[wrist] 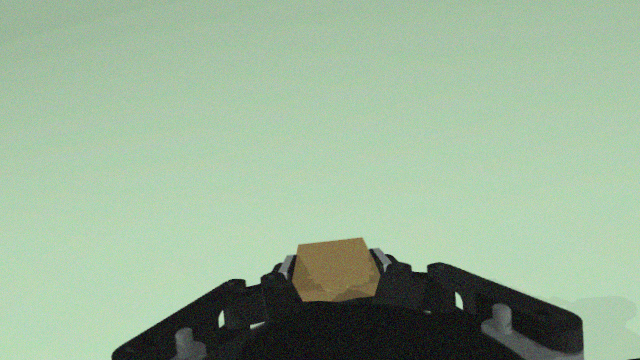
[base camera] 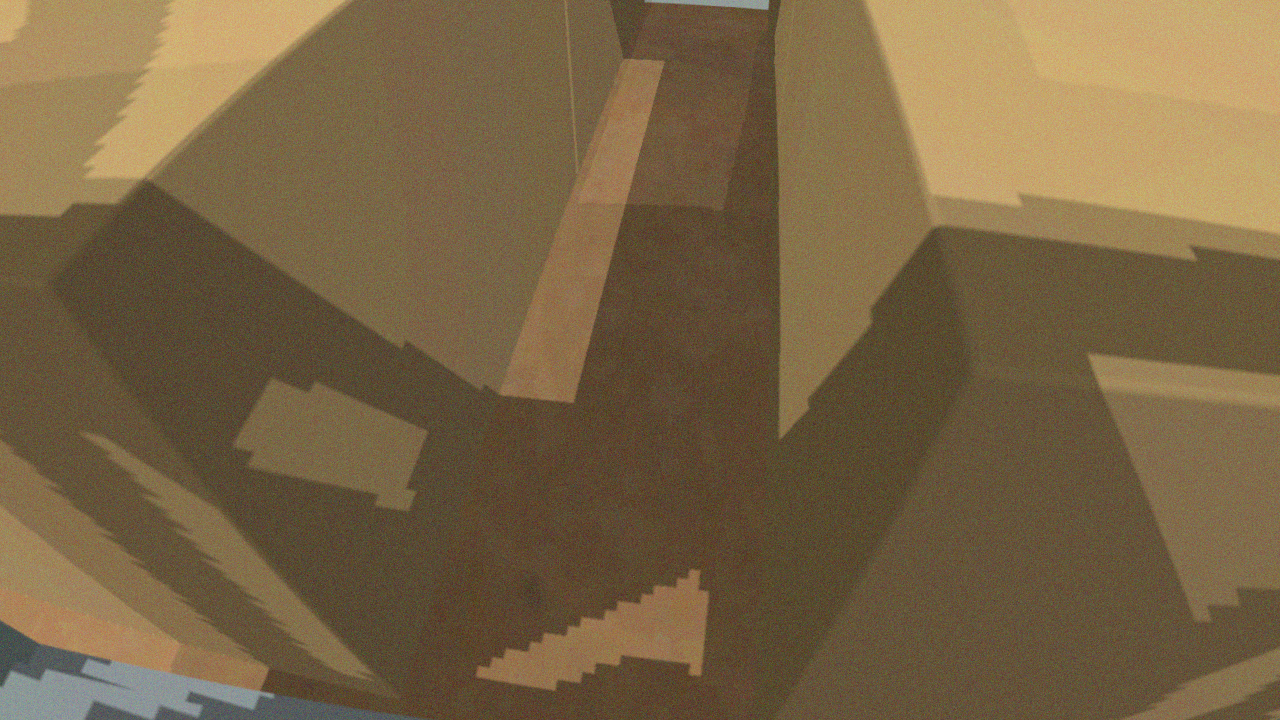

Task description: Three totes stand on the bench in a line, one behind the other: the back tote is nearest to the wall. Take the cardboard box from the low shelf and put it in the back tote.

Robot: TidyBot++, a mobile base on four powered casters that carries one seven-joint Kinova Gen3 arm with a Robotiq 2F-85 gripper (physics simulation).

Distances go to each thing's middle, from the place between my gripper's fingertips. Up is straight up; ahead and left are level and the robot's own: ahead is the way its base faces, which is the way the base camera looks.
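Scene:
Tan cardboard box [wrist: 339,270]: 4 cm below my hand.

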